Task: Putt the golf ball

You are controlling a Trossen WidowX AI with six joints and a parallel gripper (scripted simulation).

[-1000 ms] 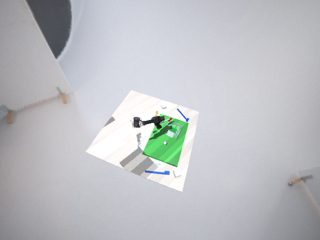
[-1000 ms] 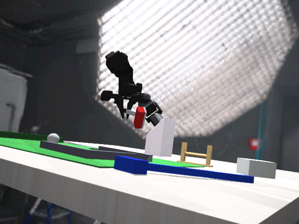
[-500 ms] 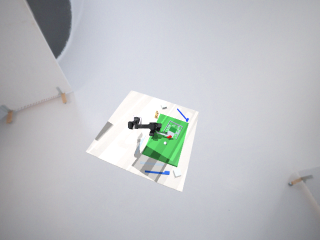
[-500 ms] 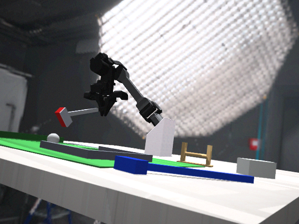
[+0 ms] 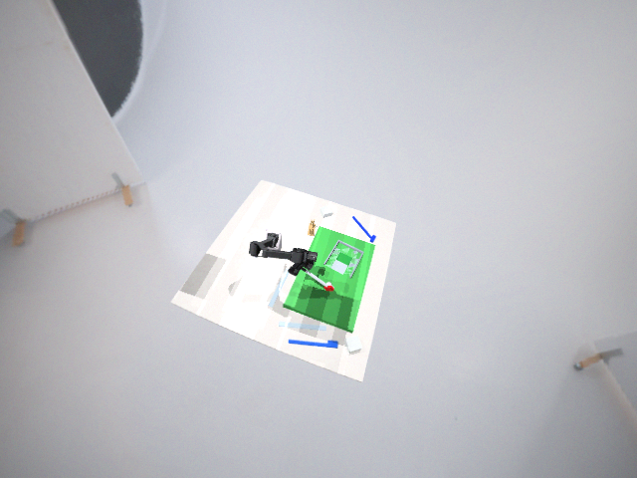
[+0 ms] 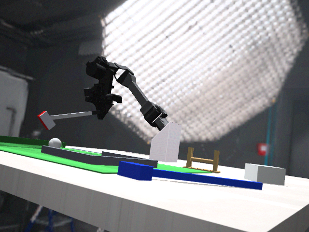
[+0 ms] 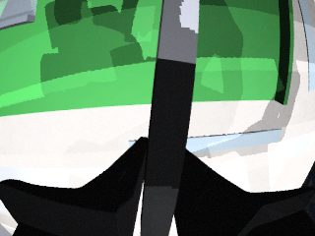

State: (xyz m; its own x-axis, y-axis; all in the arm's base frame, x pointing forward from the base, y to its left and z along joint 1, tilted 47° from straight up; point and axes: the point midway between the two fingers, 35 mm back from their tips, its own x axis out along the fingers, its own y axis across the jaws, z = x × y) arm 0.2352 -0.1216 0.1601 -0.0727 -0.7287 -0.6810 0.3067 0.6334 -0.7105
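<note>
Right now my gripper tip is 110 mm short of the red putter and 30 mm to the left of it. Round my gripper tip: grey frame: 300 mm ahead, 260 mm to the left, 130 mm below; then green mat: 240 mm ahead, 140 mm below, 100 mm to the left; then white golf ball: 220 mm ahead, 120 mm below, 10 mm to the right.
</note>
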